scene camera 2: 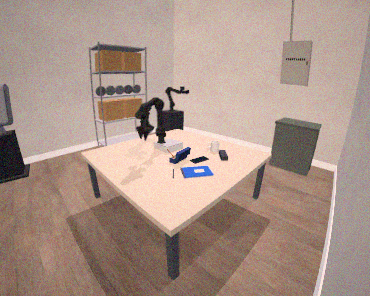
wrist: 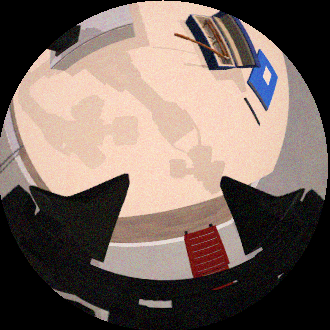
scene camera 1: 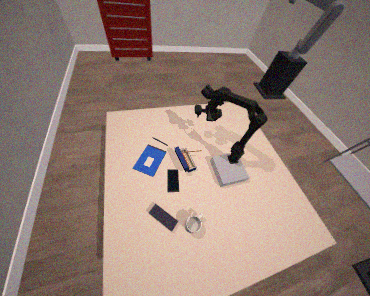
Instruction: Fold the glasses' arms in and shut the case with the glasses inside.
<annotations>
My gripper is open, with nothing in its grasp. A blue notebook sits on the table.
</annotations>
